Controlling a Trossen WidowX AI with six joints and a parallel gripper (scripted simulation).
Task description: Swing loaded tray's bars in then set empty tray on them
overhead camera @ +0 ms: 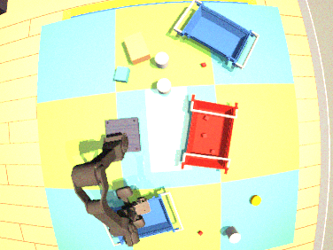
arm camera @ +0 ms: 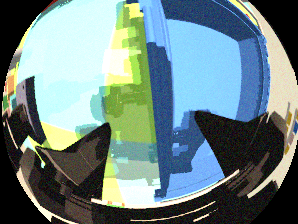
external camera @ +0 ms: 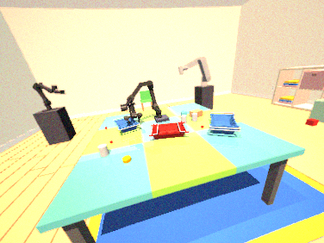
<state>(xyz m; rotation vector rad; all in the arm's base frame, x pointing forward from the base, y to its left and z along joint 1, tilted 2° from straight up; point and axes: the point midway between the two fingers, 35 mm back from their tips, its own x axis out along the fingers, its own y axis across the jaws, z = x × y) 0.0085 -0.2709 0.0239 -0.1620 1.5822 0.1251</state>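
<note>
The blue tray lies 8 cm to the right of my gripper tip, 3 cm above it and 2 cm ahead of it. From my gripper tip the other things lie so: teal block (55 cm to the left, 4 cm ahead, 1 cm above); then tan block (66 cm to the left, 11 cm ahead, 2 cm above); then yellow disc (56 cm ahead, 10 cm to the right).
</note>
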